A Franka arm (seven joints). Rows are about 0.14 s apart.
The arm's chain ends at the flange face. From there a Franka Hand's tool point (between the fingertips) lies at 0.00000 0.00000 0.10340 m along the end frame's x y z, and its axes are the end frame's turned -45 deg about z.
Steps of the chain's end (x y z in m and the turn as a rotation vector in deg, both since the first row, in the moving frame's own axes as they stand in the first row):
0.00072, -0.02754, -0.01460, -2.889, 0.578, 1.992
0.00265, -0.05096, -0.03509, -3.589, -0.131, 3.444
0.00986, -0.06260, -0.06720, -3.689, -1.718, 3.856
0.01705, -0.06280, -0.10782, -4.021, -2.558, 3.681
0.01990, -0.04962, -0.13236, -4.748, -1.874, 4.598
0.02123, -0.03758, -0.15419, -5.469, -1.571, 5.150
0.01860, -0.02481, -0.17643, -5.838, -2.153, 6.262
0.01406, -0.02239, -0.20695, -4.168, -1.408, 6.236
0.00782, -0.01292, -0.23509, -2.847, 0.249, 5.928
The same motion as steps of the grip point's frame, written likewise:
0.01696, -0.01459, -0.01474, -2.452, -1.634, 1.992
0.03303, -0.02990, -0.03529, -2.445, -2.630, 3.444
0.04426, -0.03501, -0.06746, -1.394, -3.823, 3.856
0.04802, -0.03076, -0.10818, -1.034, -4.652, 3.681
0.04058, -0.01770, -0.13277, -2.032, -4.682, 4.598
0.03240, -0.00700, -0.15470, -2.756, -4.978, 5.150
0.02028, -0.00026, -0.17704, -2.606, -5.650, 6.262
0.01849, -0.00277, -0.20725, -1.952, -3.943, 6.236
0.01115, 0.00016, -0.23522, -2.189, -1.837, 5.928

